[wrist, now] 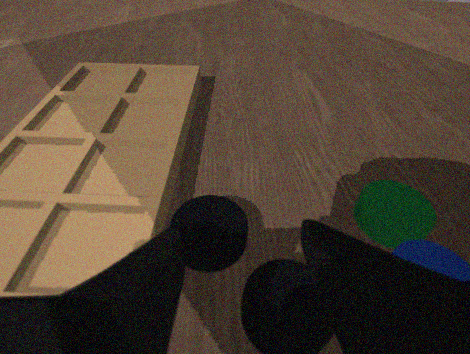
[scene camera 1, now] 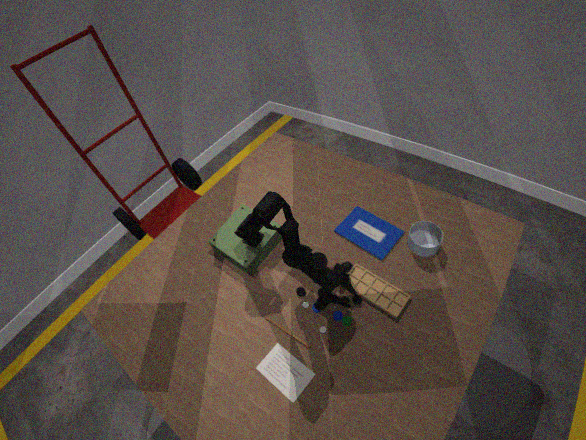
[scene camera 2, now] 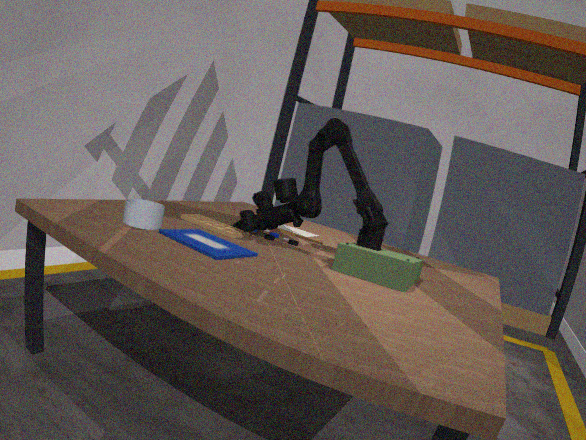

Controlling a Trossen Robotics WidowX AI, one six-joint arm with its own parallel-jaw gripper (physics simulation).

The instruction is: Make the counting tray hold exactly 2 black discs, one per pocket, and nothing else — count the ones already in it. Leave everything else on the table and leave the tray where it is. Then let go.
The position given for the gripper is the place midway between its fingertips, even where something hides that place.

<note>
A tan counting tray (scene camera 1: 387,297), a grey bowl (scene camera 2: 138,213) and a green disc (wrist: 389,212) rest on the table. Also in view: the gripper (scene camera 1: 353,301).
The tan counting tray also shows in the wrist view (wrist: 96,161). The gripper also shows in the wrist view (wrist: 244,232) and in scene camera 2 (scene camera 2: 237,225). Scene camera 2 misses the green disc, which is hidden by the gripper. The wrist view misses the grey bowl: it is out of frame.
</note>
